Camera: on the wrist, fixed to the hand. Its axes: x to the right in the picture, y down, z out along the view.
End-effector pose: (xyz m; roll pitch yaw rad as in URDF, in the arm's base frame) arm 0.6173 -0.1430 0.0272 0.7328 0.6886 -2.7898
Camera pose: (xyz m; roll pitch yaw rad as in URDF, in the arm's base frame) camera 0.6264 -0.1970 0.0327 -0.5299 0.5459 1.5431
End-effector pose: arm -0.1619 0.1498 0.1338 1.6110 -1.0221 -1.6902
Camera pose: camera -0.1313 0.1853 0.1626 1.7826 0.4625 -1.7389
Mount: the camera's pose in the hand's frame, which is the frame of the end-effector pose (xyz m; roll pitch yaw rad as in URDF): 0.0043 0.0471 -0.0281 0.2301 -0.0836 -1.4849
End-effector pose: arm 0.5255 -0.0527 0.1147 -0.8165 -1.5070 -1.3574
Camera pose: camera 0.5484 -0.1027 0.1156 1.7681 -0.1355 2.4590
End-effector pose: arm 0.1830 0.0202 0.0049 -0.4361 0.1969 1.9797
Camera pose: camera 0.1566 0.0037 -0.0404 -0.0338 -0.4879 0.6149
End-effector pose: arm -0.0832 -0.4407 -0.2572 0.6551 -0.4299 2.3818
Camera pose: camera -0.1216 -0.4793 -0.2496 0.7762 0.4713 1.1571
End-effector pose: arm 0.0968 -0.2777 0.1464 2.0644 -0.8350 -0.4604
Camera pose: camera 0.0641 -0.2588 0.1864 2.1339 0.5824 0.0348
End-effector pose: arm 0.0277 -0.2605 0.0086 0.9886 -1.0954 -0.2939
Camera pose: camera 0.0236 -0.2077 0.0234 1.5088 0.2864 -0.9908
